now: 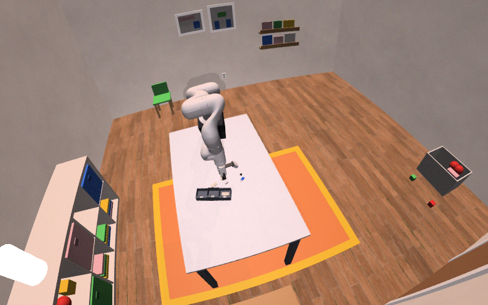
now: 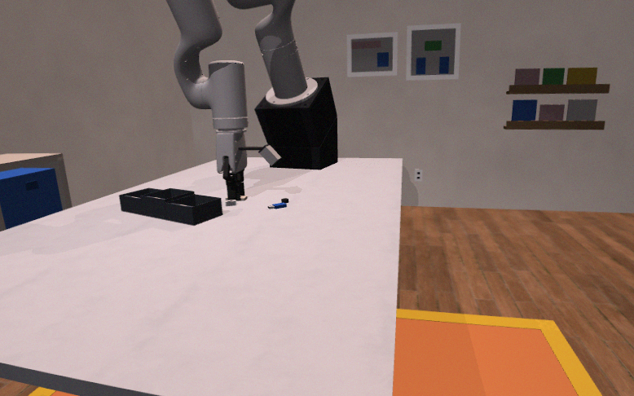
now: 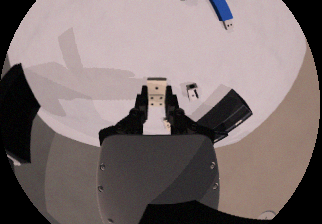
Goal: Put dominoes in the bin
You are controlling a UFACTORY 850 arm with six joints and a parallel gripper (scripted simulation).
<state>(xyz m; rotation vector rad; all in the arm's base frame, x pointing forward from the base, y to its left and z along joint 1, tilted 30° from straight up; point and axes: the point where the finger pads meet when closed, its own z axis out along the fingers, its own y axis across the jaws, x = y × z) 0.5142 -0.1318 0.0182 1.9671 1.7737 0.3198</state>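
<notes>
My hand is 50 mm short of the small grey piece and 10 mm above it. From my hand the other things lie so: black bin tray 110 mm ahead, 130 mm to the right; blue USB stick 90 mm ahead, 110 mm to the left, 20 mm below; small black piece 40 mm ahead, 130 mm to the left, 20 mm below.
</notes>
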